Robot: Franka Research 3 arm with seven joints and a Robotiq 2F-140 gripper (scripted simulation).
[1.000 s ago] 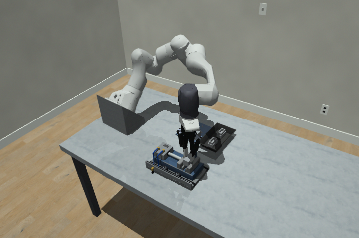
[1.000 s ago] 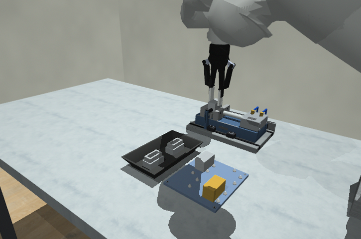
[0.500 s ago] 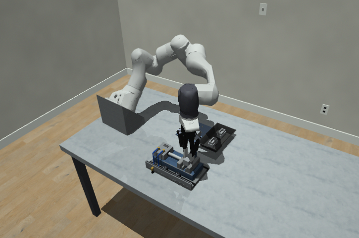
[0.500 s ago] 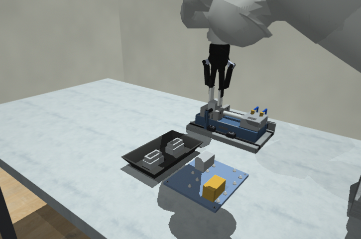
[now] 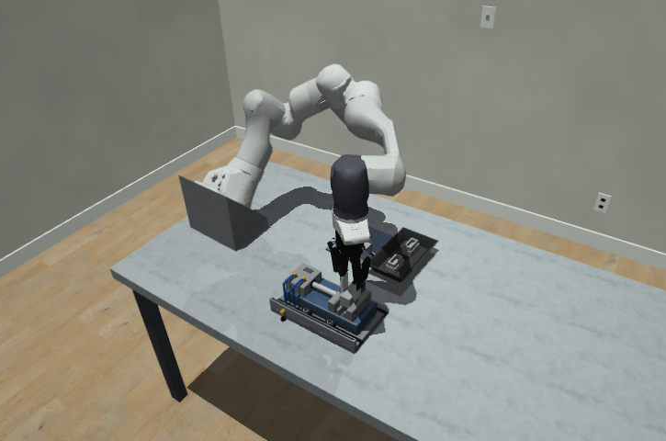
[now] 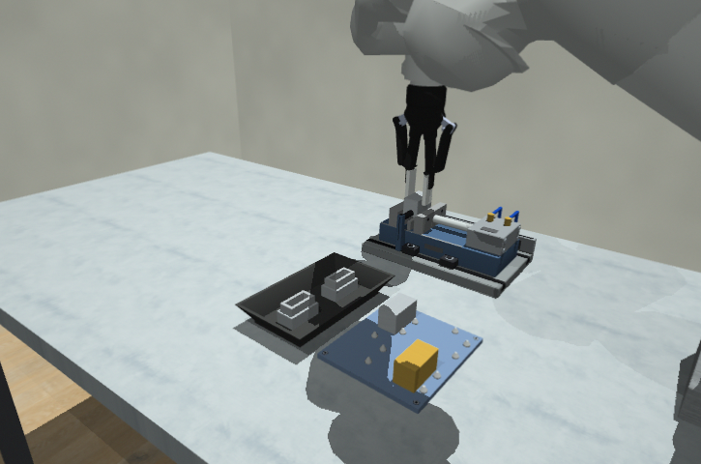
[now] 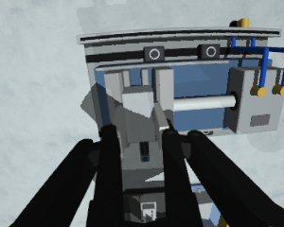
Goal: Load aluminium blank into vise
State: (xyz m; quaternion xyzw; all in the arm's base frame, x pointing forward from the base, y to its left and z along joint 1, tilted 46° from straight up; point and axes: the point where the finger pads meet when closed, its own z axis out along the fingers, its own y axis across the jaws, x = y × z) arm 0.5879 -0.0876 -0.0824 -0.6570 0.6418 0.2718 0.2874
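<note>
The fixed jaw is 6 cm below my hand and 3 cm ahead of it. Also, from my hand: brass blank 36 cm to the left, 22 cm behind, 11 cm below.
</note>
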